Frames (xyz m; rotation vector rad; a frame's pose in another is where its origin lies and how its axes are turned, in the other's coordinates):
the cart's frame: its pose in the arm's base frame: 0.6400 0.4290 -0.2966 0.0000 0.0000 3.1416
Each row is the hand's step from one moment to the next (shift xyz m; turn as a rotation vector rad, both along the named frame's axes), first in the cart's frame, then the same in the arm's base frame.
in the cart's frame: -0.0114 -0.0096 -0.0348 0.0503 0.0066 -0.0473
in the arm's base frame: 0.0114 0.0096 -0.0348 -0.0503 -0.0066 -0.0473
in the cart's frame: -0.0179 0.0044 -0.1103 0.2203 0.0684 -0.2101
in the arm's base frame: 0.0179 -0.0044 -0.1103 -0.2203 -0.0684 -0.2101
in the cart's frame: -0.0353 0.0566 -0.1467 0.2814 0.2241 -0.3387
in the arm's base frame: 0.0353 -0.0566 -0.1467 -0.2814 -0.2241 -0.3387
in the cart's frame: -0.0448 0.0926 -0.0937 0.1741 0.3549 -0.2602
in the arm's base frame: 0.0448 -0.0926 -0.0937 -0.1741 -0.3549 -0.2602
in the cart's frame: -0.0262 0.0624 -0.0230 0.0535 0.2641 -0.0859
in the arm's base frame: 0.0262 -0.0624 -0.0230 -0.0535 -0.2641 -0.0859
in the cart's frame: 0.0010 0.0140 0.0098 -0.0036 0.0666 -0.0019
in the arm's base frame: -0.0010 -0.0140 0.0098 0.0036 -0.0666 -0.0019
